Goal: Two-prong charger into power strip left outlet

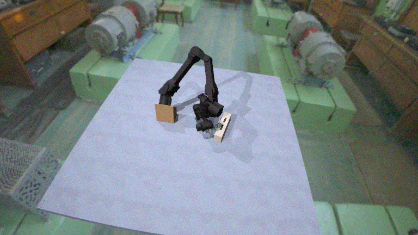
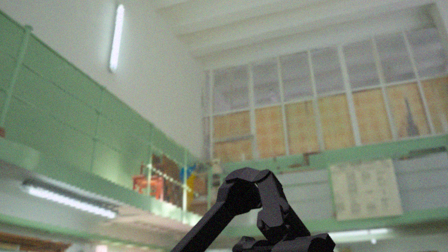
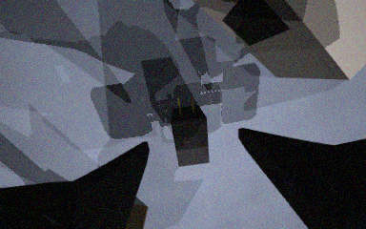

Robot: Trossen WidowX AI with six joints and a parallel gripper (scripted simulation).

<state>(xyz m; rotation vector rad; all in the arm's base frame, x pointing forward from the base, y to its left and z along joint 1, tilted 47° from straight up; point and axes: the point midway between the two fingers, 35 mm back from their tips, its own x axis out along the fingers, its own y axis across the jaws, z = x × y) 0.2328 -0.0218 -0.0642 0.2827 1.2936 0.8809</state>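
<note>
My gripper tip is 10 mm short of the black two-prong charger, 10 mm to the right of it and 10 mm above it.
</note>
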